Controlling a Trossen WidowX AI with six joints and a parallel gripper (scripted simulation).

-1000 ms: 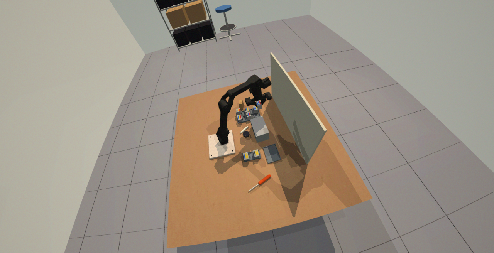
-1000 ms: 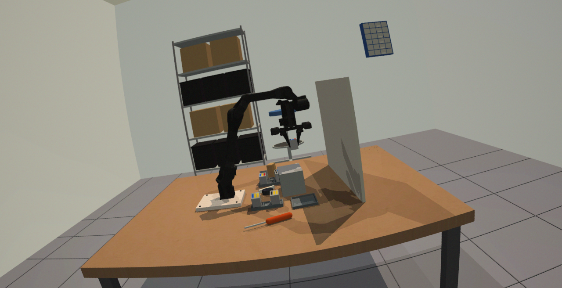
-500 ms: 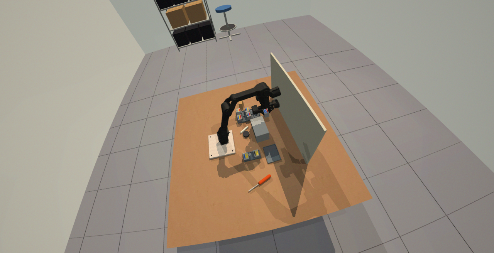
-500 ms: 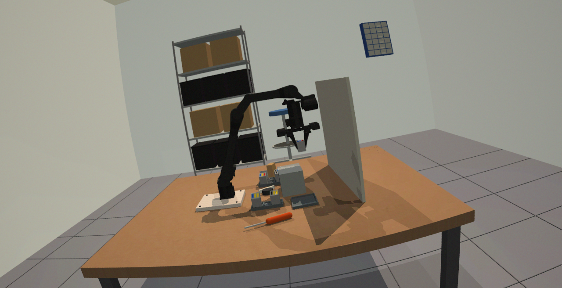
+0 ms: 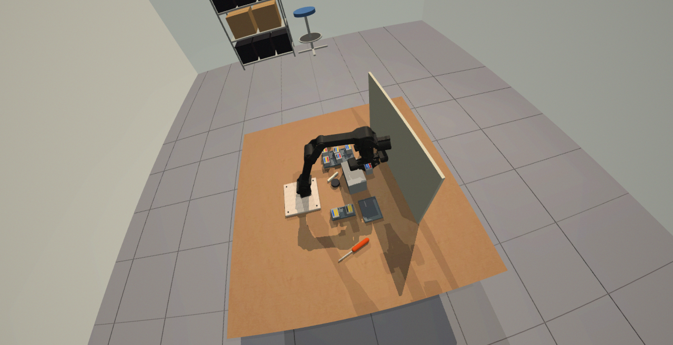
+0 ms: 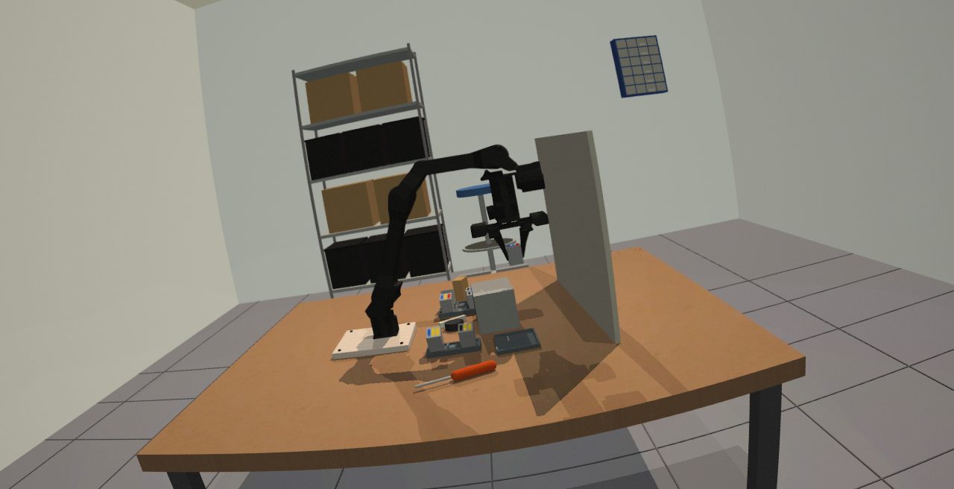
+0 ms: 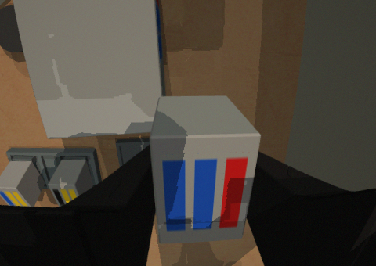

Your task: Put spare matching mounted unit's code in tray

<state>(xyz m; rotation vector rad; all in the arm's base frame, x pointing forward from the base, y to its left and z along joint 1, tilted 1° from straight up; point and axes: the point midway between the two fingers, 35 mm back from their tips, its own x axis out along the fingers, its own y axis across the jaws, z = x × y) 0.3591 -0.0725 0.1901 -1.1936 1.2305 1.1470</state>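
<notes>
My gripper tip is 17 cm above the grey tray, 14 cm to the left of it and 4 cm past it. Also, from my gripper tip: grey panel (16 cm ahead, 6 cm to the left, 6 cm above); grey mounted unit (12 cm below, 7 cm to the left, 7 cm behind); grey spare (2 cm above).
</notes>
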